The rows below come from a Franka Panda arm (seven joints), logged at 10 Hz.
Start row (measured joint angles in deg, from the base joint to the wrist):
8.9, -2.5, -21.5, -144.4, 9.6, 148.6, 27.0
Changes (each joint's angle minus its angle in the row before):
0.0, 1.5, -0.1, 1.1, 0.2, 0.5, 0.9
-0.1, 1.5, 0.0, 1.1, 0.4, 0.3, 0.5
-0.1, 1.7, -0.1, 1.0, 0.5, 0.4, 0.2
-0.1, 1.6, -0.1, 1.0, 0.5, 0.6, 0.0
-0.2, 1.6, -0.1, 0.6, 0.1, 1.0, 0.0
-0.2, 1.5, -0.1, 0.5, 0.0, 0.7, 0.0
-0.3, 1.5, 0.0, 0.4, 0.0, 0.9, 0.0
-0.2, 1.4, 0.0, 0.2, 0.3, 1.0, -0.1
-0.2, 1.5, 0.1, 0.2, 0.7, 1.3, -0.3
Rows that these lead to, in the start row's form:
8.9, -1.0, -21.6, -143.3, 9.8, 149.1, 27.9
8.8, 0.5, -21.6, -142.2, 10.2, 149.4, 28.4
8.7, 2.2, -21.7, -141.2, 10.7, 149.8, 28.6
8.6, 3.8, -21.8, -140.2, 11.2, 150.4, 28.6
8.4, 5.4, -21.9, -139.6, 11.3, 151.4, 28.6
8.2, 6.9, -22.0, -139.1, 11.3, 152.1, 28.6
7.9, 8.4, -22.0, -138.7, 11.3, 153.0, 28.6
7.7, 9.8, -22.0, -138.5, 11.6, 154.0, 28.5
7.5, 11.3, -21.9, -138.3, 12.3, 155.3, 28.2

